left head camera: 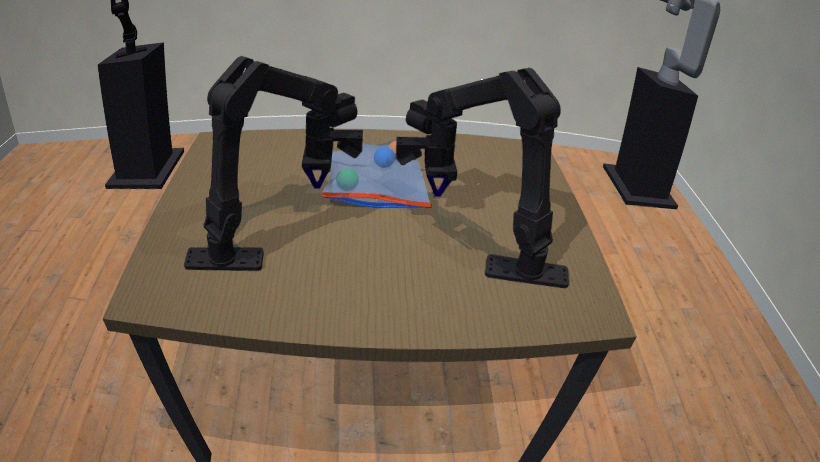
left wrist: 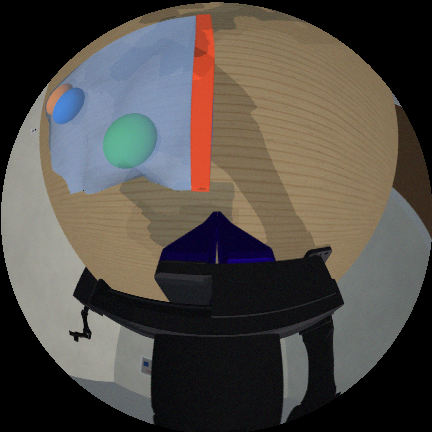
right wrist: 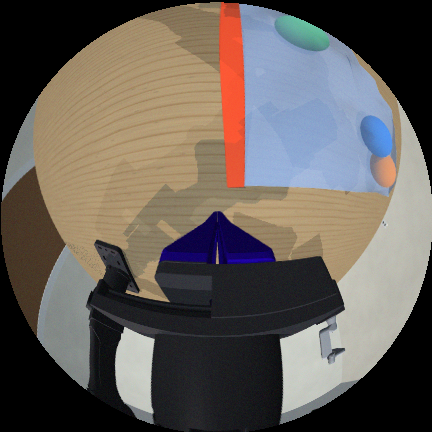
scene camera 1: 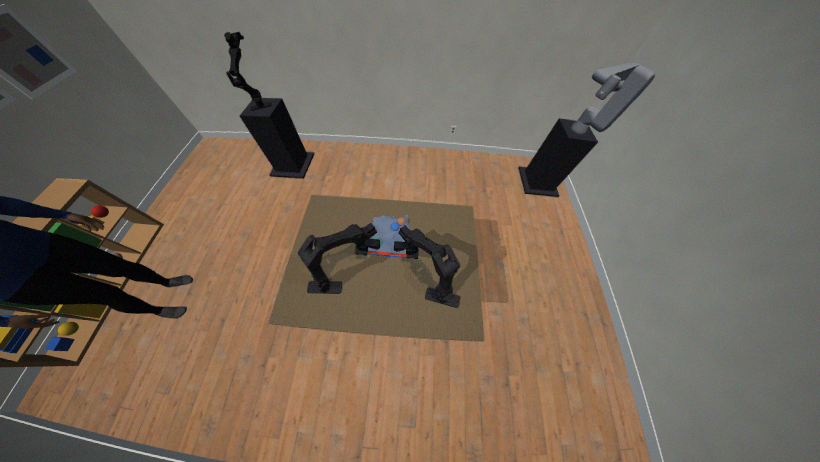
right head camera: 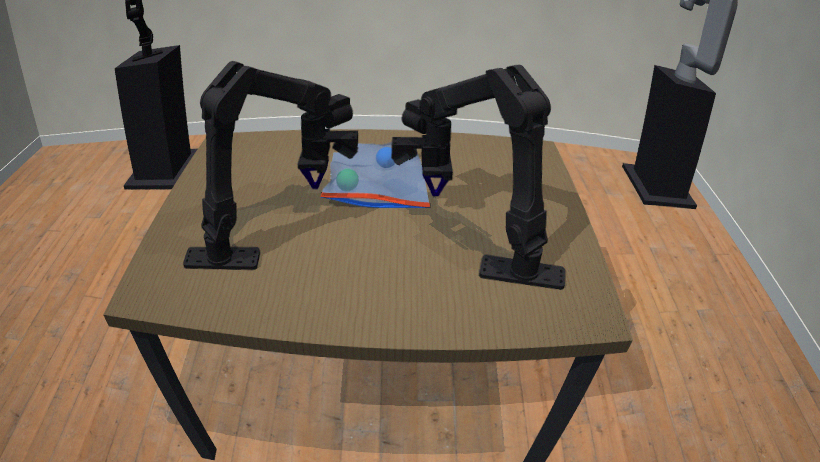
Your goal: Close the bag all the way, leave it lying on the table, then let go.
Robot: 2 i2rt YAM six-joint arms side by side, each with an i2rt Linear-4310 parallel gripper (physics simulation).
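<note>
A pale blue see-through bag (left head camera: 375, 177) (right head camera: 375, 177) (left wrist: 165, 90) (right wrist: 300, 100) lies flat on the table, with a red strip (left head camera: 375, 196) (left wrist: 202, 115) (right wrist: 234, 110) along its near edge. In the left head camera a blue strip (left head camera: 358, 202) bows out below the red one. Green (left head camera: 347, 179) (left wrist: 130, 140) (right wrist: 302, 33), blue (left head camera: 383, 156) (left wrist: 68, 105) and orange (left wrist: 58, 97) (right wrist: 383, 171) balls show in it. My left gripper (left head camera: 317, 186) (right head camera: 315, 187) (left wrist: 216, 217) is shut and empty beside the strip's left end. My right gripper (left head camera: 438, 195) (right head camera: 436, 193) (right wrist: 216, 217) is shut and empty beside its right end.
The brown table (left head camera: 367, 304) (scene camera 1: 372, 321) carries both arm bases (left head camera: 223, 258) (left head camera: 526, 271). Two dark pedestals with other arms (scene camera 1: 275, 137) (scene camera 1: 559, 154) stand on the floor beyond it. A person (scene camera 1: 57, 269) and a wooden shelf (scene camera 1: 134, 215) are at the left in scene camera 1.
</note>
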